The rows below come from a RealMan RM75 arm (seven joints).
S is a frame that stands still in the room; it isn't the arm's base.
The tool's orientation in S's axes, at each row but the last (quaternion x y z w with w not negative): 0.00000 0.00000 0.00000 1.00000; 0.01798 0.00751 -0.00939 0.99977; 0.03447 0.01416 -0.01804 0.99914; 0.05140 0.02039 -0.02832 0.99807
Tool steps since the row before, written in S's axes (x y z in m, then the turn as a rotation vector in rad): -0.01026 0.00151 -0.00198 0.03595 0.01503 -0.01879; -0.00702 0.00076 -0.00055 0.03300 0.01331 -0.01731; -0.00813 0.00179 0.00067 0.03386 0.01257 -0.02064; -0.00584 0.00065 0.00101 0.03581 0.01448 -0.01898
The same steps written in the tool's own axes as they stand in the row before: -0.01026 0.00151 -0.00198 0.03595 0.01503 -0.01879; -0.00702 0.00061 -0.00068 0.03301 0.01331 -0.01729; -0.00820 0.00153 0.00032 0.03399 0.01237 -0.02054; -0.00591 0.00041 0.00072 0.03576 0.01455 -0.01901
